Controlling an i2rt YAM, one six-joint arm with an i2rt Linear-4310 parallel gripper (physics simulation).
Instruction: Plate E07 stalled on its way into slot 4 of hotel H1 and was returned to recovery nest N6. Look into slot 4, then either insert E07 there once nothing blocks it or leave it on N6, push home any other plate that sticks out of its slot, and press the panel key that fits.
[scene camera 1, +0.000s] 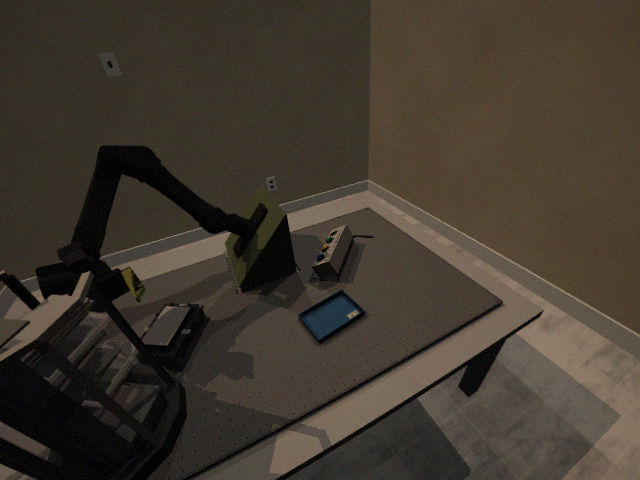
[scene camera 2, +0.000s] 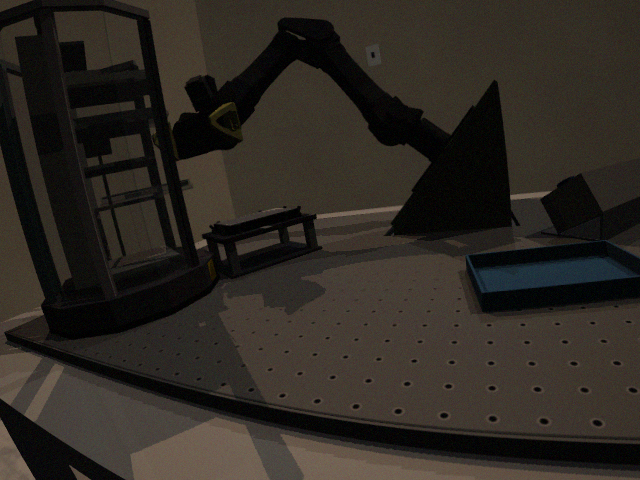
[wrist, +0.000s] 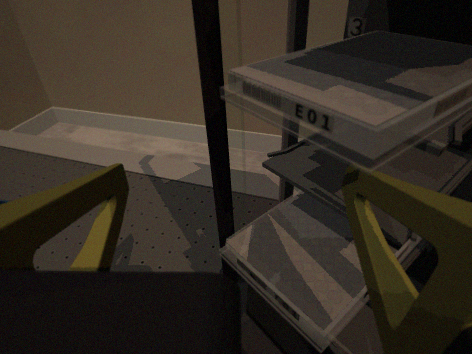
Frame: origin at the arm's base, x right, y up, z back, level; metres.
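Seen in the pictures: gripper, fingertip midpoint: (scene camera 2: 180, 130) (wrist: 235, 175); arm's base, origin of the base link: (scene camera 1: 250, 230) (scene camera 2: 446, 152).
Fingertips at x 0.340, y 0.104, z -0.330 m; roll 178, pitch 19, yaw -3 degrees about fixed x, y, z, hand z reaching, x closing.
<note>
Offsets run from my fingertips to a thing's middle. "spot": to the spot under its first point.
My gripper (scene camera 2: 196, 131) (wrist: 235, 175) is open and empty beside the hotel (scene camera 1: 179, 405) (scene camera 2: 155, 304) (wrist: 214, 125); a finger overlaps the hotel's shelves in the wrist view. A clear plate marked E01 @[dx +0.052, dy +0.026, dz -0.064 m] (wrist: 312, 118) lies level in the hotel, near a tag reading 3. Below it is a dark shelf piece @[spot: dx +0.020, dy -0.035, dz -0.063 m] (wrist: 300, 167), and lower down another clear plate @[dx +0.046, dy -0.081, dz -0.054 m] (wrist: 300, 260) whose label is unreadable. A clear edge @[spot: dx -0.044, dy -0.081, dz -0.064 m] (scene camera 2: 180, 184) sticks out past the hotel's post in scene camera 2. Plate E07 @[dx -0.041, dy -0.161, dz +0.087 m] (scene camera 1: 168, 324) (scene camera 2: 255, 219) lies on the nest N6 @[dx -0.041, dy -0.191, dz +0.087 m] (scene camera 1: 178, 356) (scene camera 2: 235, 258). Slot 4's inside cannot be told clearly.
The key panel @[dx -0.581, dy -0.187, dz +0.171 m] (scene camera 1: 336, 260) (scene camera 2: 573, 206) stands on the far side, with blue, yellow and green keys and a dark one. A blue tray @[dx -0.452, dy -0.220, dz -0.047 m] (scene camera 1: 341, 326) (scene camera 2: 558, 300) lies in front of it. The arm's wedge-shaped base (scene camera 1: 276, 258) (scene camera 2: 460, 191) stands behind the nest.
</note>
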